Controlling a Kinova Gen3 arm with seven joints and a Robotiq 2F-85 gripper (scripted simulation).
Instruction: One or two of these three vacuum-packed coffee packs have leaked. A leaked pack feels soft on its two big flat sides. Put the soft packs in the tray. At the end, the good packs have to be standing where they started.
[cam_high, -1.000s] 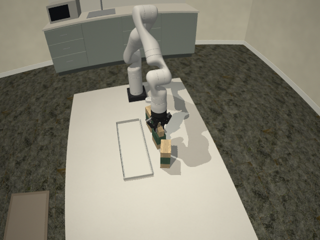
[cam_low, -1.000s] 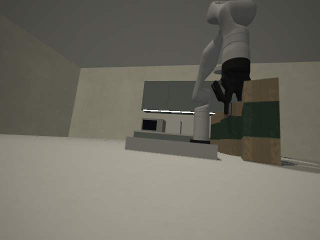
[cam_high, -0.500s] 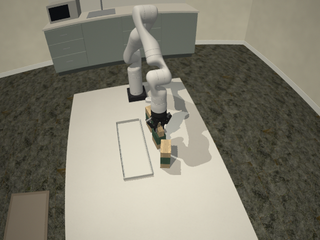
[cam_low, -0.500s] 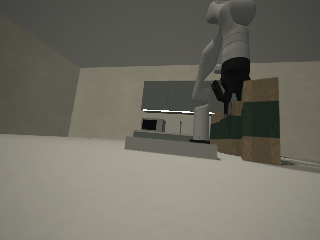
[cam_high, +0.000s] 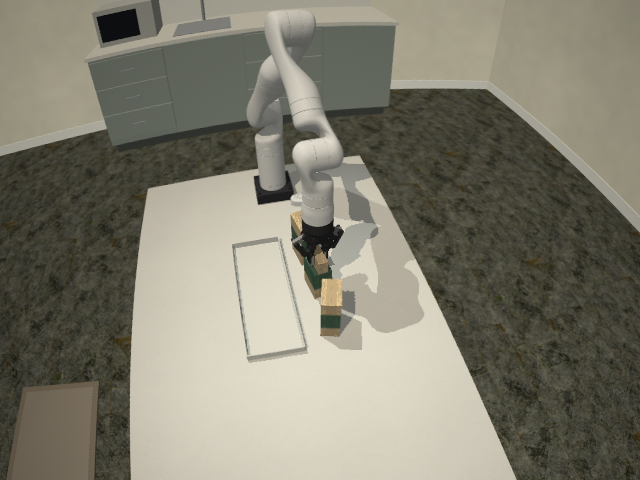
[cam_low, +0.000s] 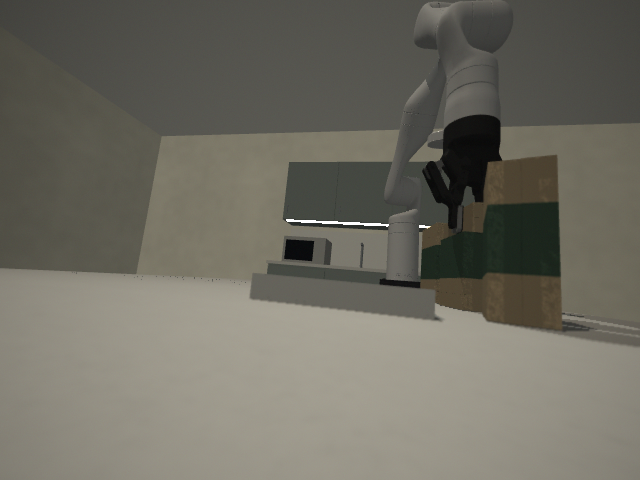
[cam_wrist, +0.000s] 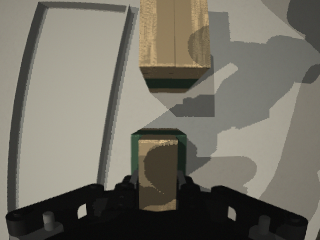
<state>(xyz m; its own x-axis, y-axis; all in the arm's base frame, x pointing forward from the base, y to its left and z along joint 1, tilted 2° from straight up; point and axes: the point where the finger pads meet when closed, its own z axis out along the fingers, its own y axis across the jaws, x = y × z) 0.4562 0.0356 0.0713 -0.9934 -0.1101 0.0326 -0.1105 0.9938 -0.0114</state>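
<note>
Now: the tray 10 mm behind my hand, 150 mm to the right of it and 120 mm below it.
</note>
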